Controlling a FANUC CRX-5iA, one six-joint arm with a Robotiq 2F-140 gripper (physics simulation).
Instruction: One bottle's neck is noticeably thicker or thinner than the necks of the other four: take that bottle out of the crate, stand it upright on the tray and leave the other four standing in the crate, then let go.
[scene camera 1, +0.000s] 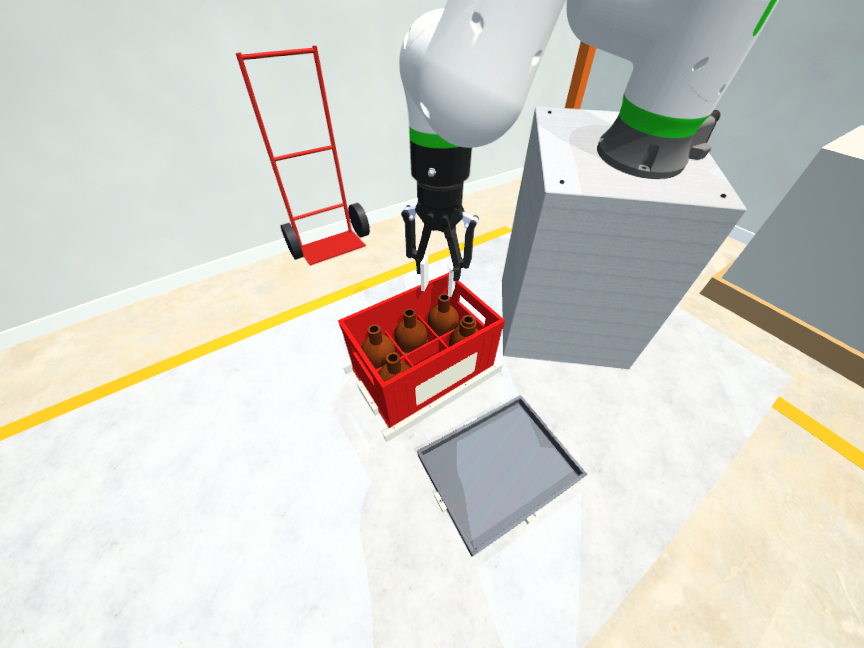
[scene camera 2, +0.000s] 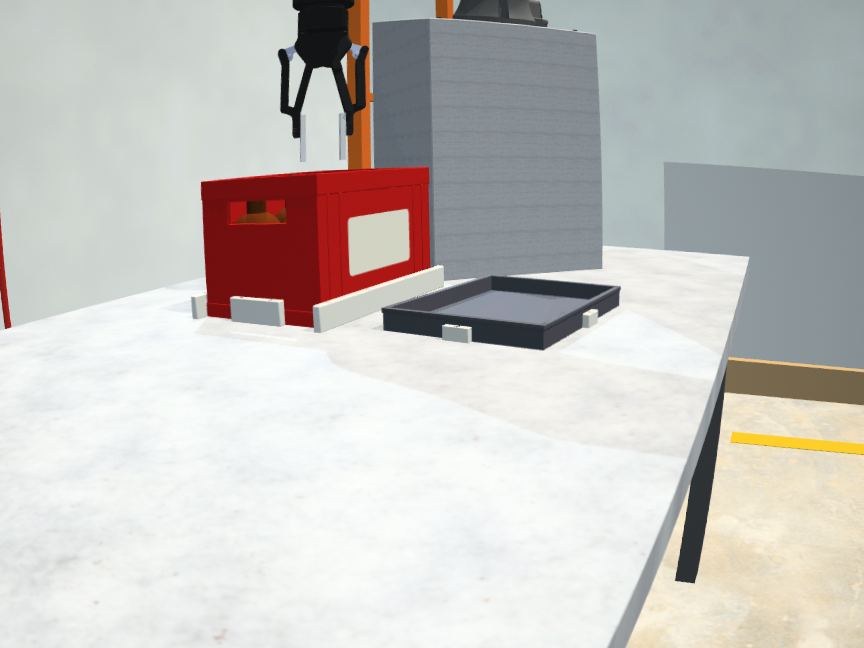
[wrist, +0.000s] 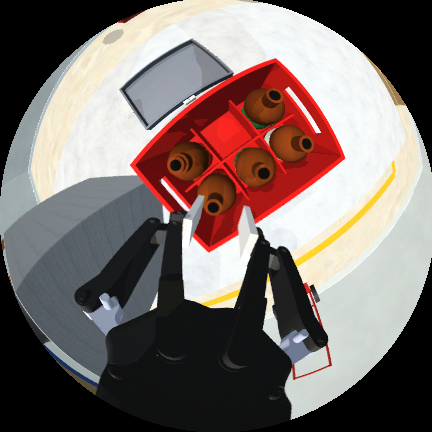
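Where they show: gripper, between the fingertips: (scene camera 1: 438, 289) (scene camera 2: 322, 160) (wrist: 221, 211); arm's base, origin of its link: (scene camera 1: 639, 155) (scene camera 2: 493, 24).
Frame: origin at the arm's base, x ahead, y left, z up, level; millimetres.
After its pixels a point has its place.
The red crate (scene camera 1: 401, 403) {y 93, x 505, z -347 mm} (scene camera 2: 261, 261) {y 14, x 549, z -364 mm} (wrist: 320, 154) {y -80, x 551, z -320 mm} holds five brown bottles upright; its front middle compartment is empty. In the back row stand the left (scene camera 1: 377, 352) {y -19, x 513, z -318 mm} (wrist: 291, 144) {y -42, x 494, z -305 mm}, middle (scene camera 1: 411, 336) {y -32, x 434, z -319 mm} (wrist: 254, 162) {y -46, x 425, z -310 mm} and right (scene camera 1: 443, 320) {y -48, x 352, z -319 mm} (wrist: 218, 190) {y -62, x 352, z -311 mm} bottles; in front stand the left (scene camera 1: 392, 371) {y 49, x 503, z -300 mm} (wrist: 264, 107) {y 30, x 483, z -311 mm} and right (scene camera 1: 462, 337) {y 18, x 340, z -313 mm} (wrist: 189, 159) {y 5, x 340, z -296 mm} ones. The front right neck shows a stepped ring. My gripper (scene camera 1: 437, 289) {y -73, x 355, z -248 mm} (scene camera 2: 322, 160) {y -73, x 355, z -248 mm} (wrist: 221, 211) {y -73, x 355, z -248 mm} is open and empty, above the crate's back right corner, near the back right bottle's neck. The grey tray (scene camera 1: 502, 460) {y 240, x 358, z -433 mm} (scene camera 2: 509, 304) {y 219, x 330, z -433 mm} (wrist: 177, 82) {y 218, x 378, z -433 mm} is empty.
Pale strips (scene camera 1: 441, 404) {y 89, x 418, z -419 mm} (scene camera 2: 380, 298) {y 89, x 422, z -423 mm} edge the crate's base, and small blocks (scene camera 2: 457, 333) {y 262, x 502, z -429 mm} touch the tray. The grey pedestal (scene camera 1: 593, 279) {y 87, x 108, z -182 mm} (scene camera 2: 516, 146) {y 95, x 97, z -232 mm} (wrist: 95, 240) {y -12, x 198, z -182 mm} stands close to the crate's right end. A red hand truck (scene camera 1: 333, 247) stands behind.
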